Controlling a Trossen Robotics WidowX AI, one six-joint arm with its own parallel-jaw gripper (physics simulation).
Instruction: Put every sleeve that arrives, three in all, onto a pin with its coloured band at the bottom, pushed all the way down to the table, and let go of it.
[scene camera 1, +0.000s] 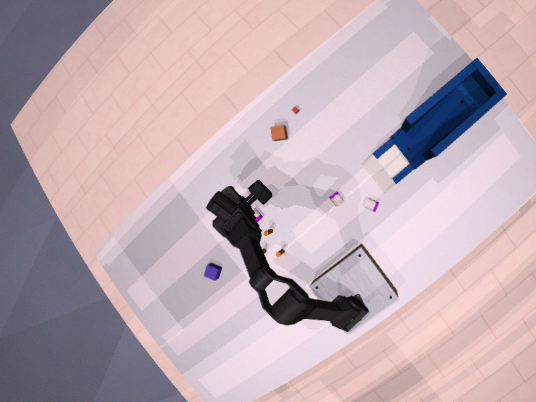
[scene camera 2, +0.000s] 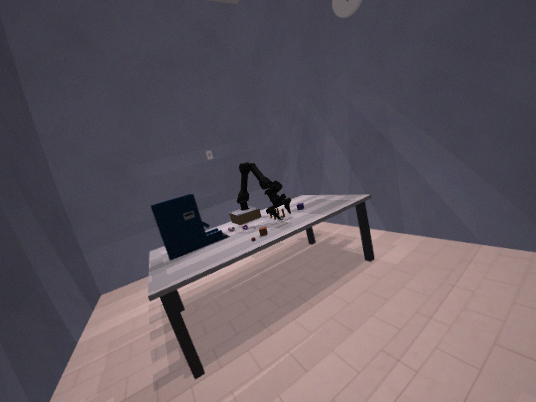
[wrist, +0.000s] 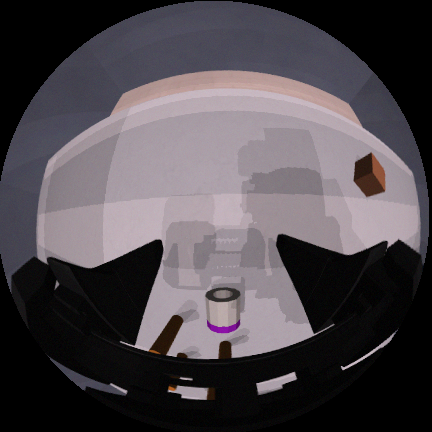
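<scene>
A pale sleeve (scene camera 1: 257, 213) (wrist: 223, 309) with a purple band lies beside the pins, its band end towards them. My gripper (scene camera 1: 241, 208) (scene camera 2: 281, 211) (wrist: 220, 243) is open and empty, low over the table, with its fingers spread to either side of this sleeve in the wrist view. Several orange-brown pins (scene camera 1: 268, 232) (wrist: 167, 334) stand close by, partly hidden by the arm and the gripper body. A second sleeve (scene camera 1: 337, 199) (scene camera 2: 245, 227) and a third sleeve (scene camera 1: 370, 204) (scene camera 2: 231, 229) lie apart from the pins, towards the blue chute. All pins that show are bare.
The blue chute (scene camera 1: 440, 117) (scene camera 2: 175, 227) stands at one end of the table. An orange cube (scene camera 1: 279, 133) (scene camera 2: 263, 231) (wrist: 370, 175) and a small red cube (scene camera 1: 295, 110) (scene camera 2: 253, 239) lie near the long edge. A purple cube (scene camera 1: 213, 271) (scene camera 2: 300, 206) lies beyond the arm, whose base is on a box (scene camera 1: 350, 270) (scene camera 2: 245, 217).
</scene>
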